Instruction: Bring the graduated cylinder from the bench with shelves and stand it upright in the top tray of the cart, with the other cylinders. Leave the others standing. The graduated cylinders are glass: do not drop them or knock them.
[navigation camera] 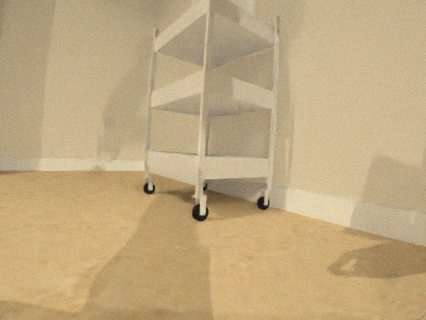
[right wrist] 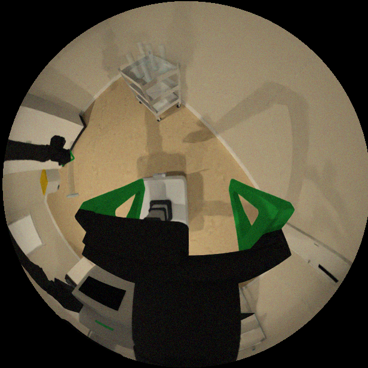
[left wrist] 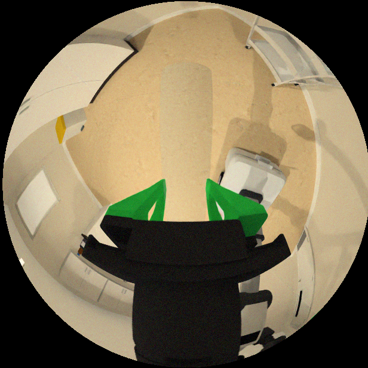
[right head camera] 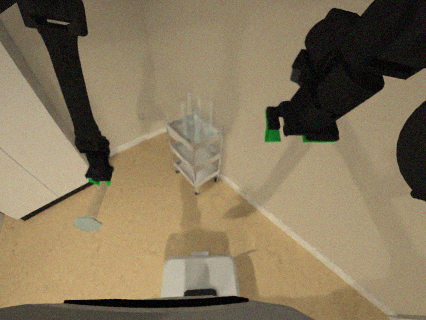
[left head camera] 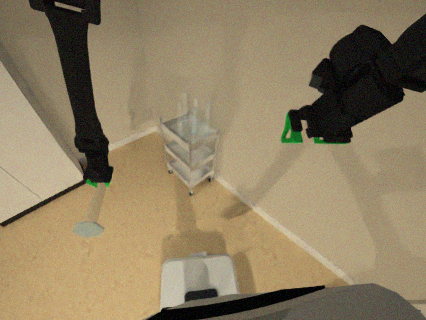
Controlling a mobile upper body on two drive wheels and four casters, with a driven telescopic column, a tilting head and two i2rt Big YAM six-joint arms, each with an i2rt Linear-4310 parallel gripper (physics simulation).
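Frame: origin at the left arm's base, x right, y ahead, z up, level; metres.
Where they show: left gripper, between the fingertips: [right head camera: 104, 184] [left head camera: 102, 186]; right gripper, between the fingertips: [right head camera: 285, 139] [left head camera: 298, 140].
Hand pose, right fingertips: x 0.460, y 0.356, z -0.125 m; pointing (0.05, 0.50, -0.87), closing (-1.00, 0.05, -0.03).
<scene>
Each offset is from my right fingertips to the top centre of the thing. "*": to the spot under its first point.
My left gripper [left head camera: 98, 184] [right head camera: 99, 182] [left wrist: 185, 183] is shut on a clear graduated cylinder {* dx -0.628, dy +0.026, dz -0.309 m} [left head camera: 95, 204] [right head camera: 94, 202] [left wrist: 186, 120], its pale foot hanging at the lower end, a little tilted in the head views. The white three-tier cart [left head camera: 190, 159] [right head camera: 196, 162] [navigation camera: 202, 100] stands in the corner of the room, to the right of the left gripper in the head views. Several glass cylinders {* dx -0.225, dy +0.737, dz -0.310 m} [left head camera: 195, 112] [right wrist: 150, 61] stand in its top tray. My right gripper [left head camera: 308, 139] [right head camera: 288, 139] [right wrist: 186, 183] is open and empty, to the right of the cart in the head views.
A white cabinet [left head camera: 30, 155] [right head camera: 30, 150] stands at the left, close to the left arm. Walls meet behind the cart. The robot's white base [left head camera: 199, 275] [left wrist: 255, 175] is below. A white bin with a yellow top [left wrist: 61, 129] [right wrist: 44, 181] stands beyond the cabinet.
</scene>
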